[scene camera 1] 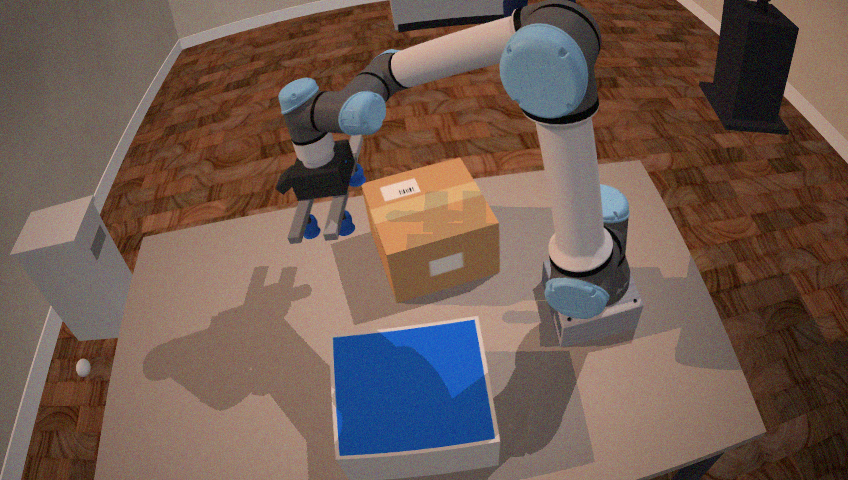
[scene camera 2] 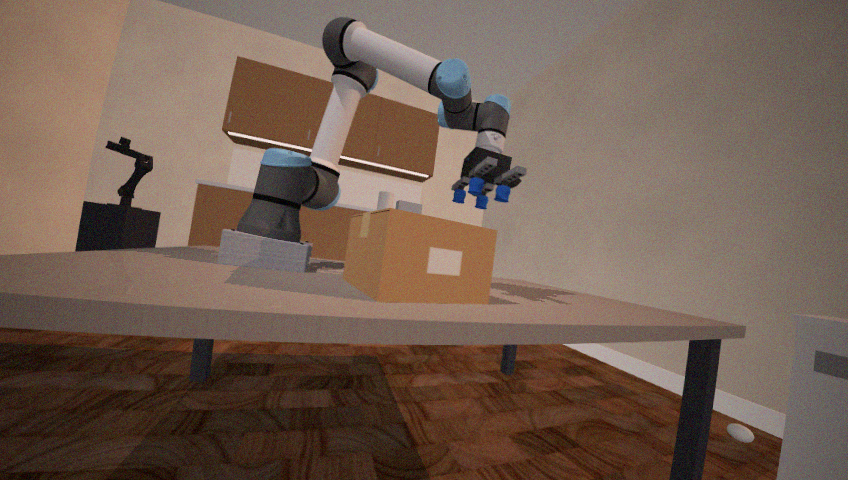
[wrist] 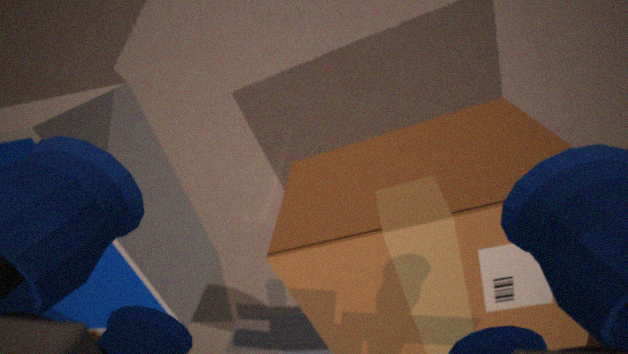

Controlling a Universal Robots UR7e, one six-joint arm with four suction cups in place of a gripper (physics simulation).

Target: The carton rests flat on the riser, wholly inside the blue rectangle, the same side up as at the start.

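Riser with blue rectangle [wrist: 165, 263], 40 cm from the lens. Brown cardboard carton [wrist: 399, 236], 22 cm from the lens. Marked spots on the carton and my suction head [wrist: 72, 199], 19 cm apart. Suction head, 9 cm from the lens.
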